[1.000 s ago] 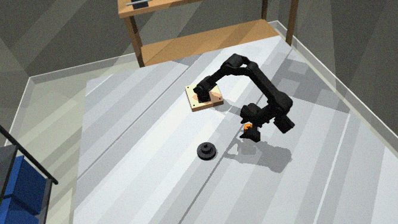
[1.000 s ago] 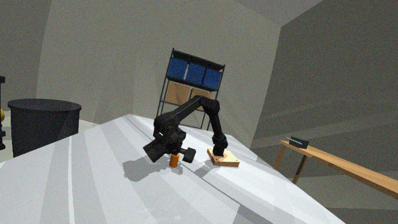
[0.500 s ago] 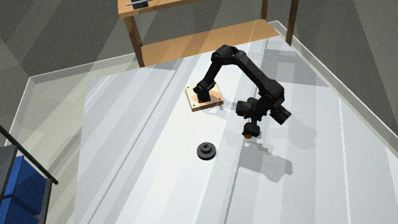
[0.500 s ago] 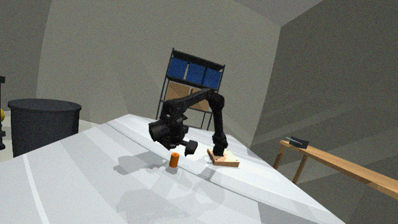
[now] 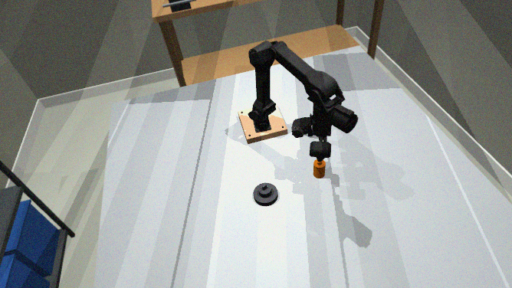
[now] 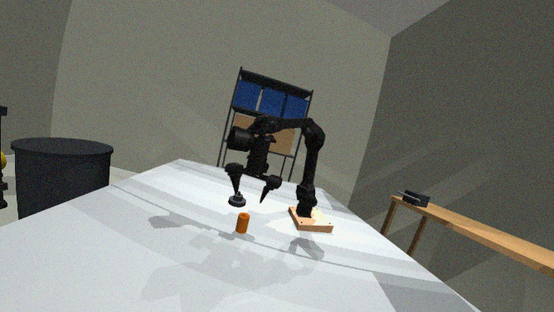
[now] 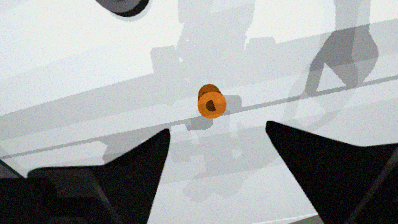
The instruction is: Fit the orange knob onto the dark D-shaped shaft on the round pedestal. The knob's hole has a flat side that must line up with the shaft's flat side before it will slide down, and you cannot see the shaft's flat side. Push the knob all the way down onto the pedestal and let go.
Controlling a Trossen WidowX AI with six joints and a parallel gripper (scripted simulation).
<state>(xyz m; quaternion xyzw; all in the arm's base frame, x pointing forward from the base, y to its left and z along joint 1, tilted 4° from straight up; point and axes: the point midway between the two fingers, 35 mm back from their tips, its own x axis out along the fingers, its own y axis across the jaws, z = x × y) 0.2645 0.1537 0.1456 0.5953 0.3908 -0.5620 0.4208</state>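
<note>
Now: the orange knob 100 mm below my gripper tip. Also, from my gripper tip: dark round pedestal: 200 mm to the right, 90 mm below, 40 mm ahead.
</note>
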